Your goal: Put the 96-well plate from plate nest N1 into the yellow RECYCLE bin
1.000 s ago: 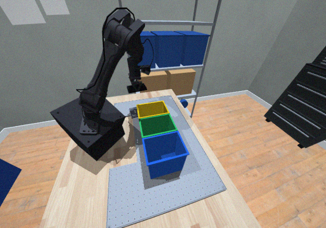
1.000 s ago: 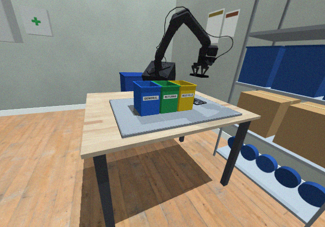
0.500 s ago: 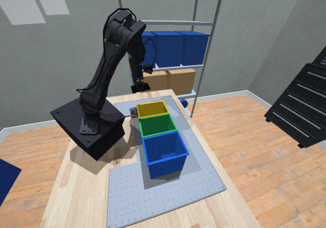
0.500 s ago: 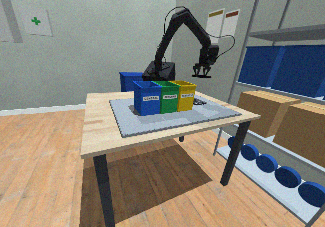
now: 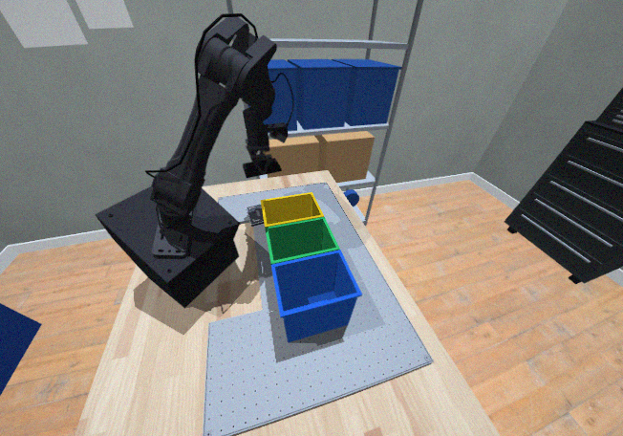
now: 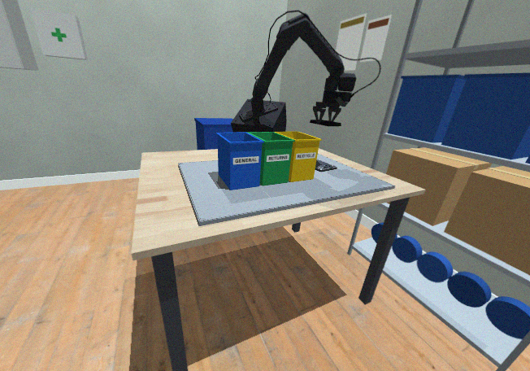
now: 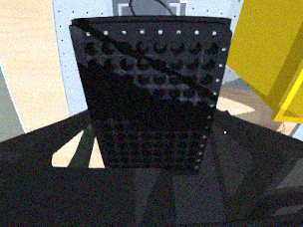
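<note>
Right now my hand is right at the black 96-well plate. Also, from my hand: green returns bin (6 cm ahead, 34 cm to the right, 14 cm below); yellow recycle bin (7 cm ahead, 21 cm to the right, 14 cm below); plate nest N1 (22 cm below).
</note>
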